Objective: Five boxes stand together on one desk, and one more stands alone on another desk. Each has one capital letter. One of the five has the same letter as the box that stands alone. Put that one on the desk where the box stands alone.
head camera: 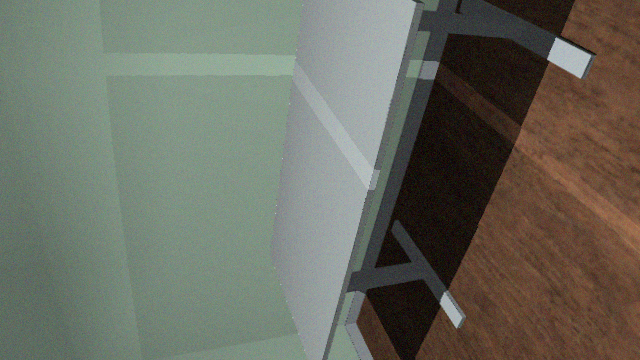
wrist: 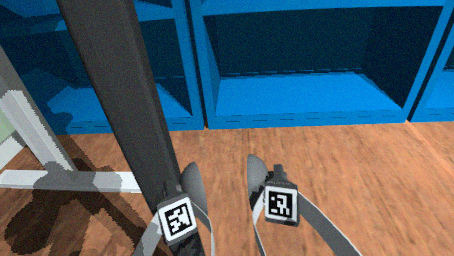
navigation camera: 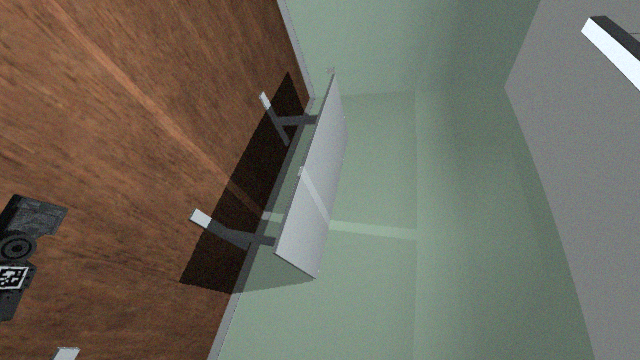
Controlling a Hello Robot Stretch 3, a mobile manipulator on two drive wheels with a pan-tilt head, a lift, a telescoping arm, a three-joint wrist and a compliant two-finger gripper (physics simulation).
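Places are measured from the robot's base along level axes (x ahead, y left, z up), in centimetres.
Pixels of known places: gripper, fingertip midpoint: (wrist: 223,176).
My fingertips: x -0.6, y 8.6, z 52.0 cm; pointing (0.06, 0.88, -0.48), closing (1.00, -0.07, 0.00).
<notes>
Behind a point stands the place of what it marks.
A desk with a light grey top (head camera: 345,115) {x 36.4, y -129.3, z 72.0 cm} (navigation camera: 327,150) {x 82.8, y -145.4, z 72.0 cm} and dark legs with white-tipped feet stands against the green wall in the head and navigation views. None of the lettered boxes shows in the three views, so no letter can be read. My gripper (wrist: 223,176) {x -0.6, y 8.6, z 52.0 cm} is open in the wrist view, its two grey fingertips apart with wooden floor behind the gap. It holds nothing.
Blue shelf units (wrist: 202,65) {x 3.0, y 84.5, z 31.8 cm} stand ahead of the gripper. A dark beam (wrist: 117,80) slants down close beside the left finger. A pale metal leg (wrist: 37,132) {x -53.6, y 62.7, z 27.3 cm} with a floor bar is at left. A dark robot part (navigation camera: 17,247) {x -2.3, y -15.0, z 72.2 cm} shows at the navigation view's left edge.
</notes>
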